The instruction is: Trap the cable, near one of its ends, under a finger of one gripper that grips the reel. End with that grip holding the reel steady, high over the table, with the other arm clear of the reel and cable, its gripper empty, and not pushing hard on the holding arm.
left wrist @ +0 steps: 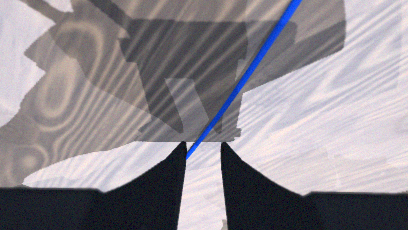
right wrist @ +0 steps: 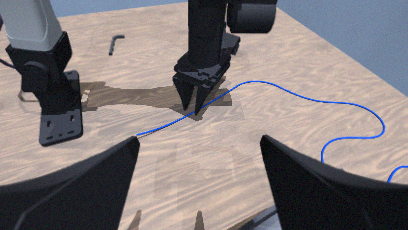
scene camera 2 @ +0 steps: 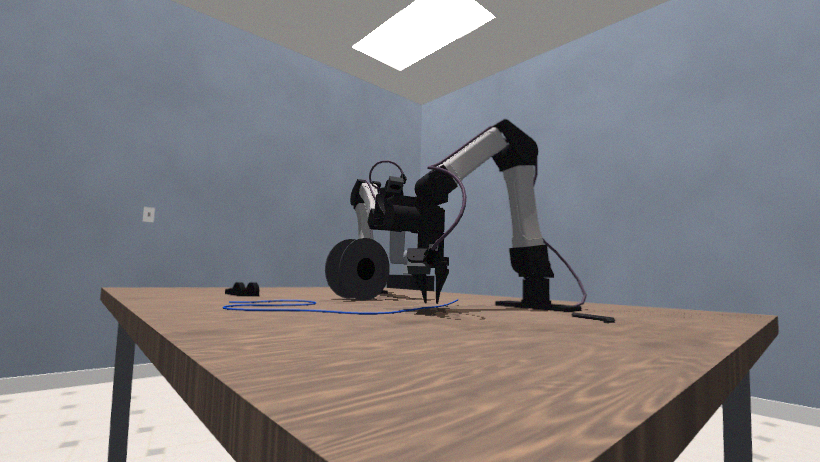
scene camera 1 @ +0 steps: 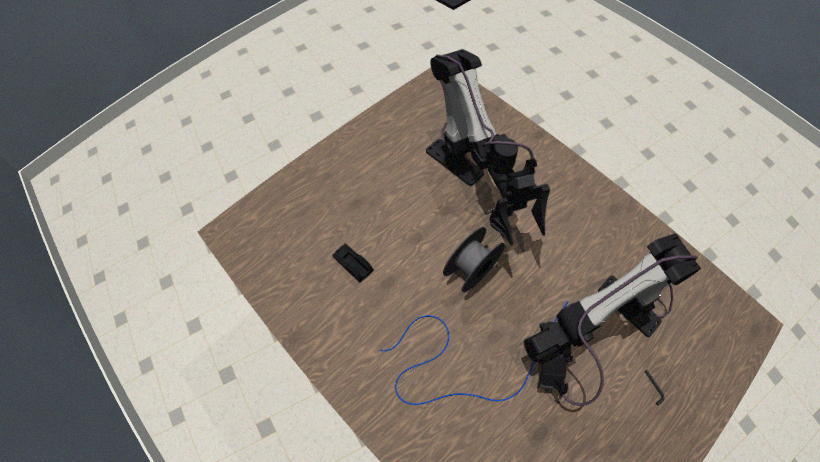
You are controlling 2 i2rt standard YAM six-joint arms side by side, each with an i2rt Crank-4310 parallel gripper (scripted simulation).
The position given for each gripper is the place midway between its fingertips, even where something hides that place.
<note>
In view: the left gripper (scene camera 2: pixel 431 303), the right gripper (scene camera 1: pixel 528 239) and a black bracket-like object (scene camera 1: pixel 346 256).
The left gripper shows as well in the left wrist view (left wrist: pixel 203 145) and in the right wrist view (right wrist: pixel 191 111). The right gripper also shows in the right wrist view (right wrist: pixel 199 138). The left wrist view does not show the black bracket-like object: it is out of frame. The right wrist view does not show the black bracket-like object: it is out of frame.
</note>
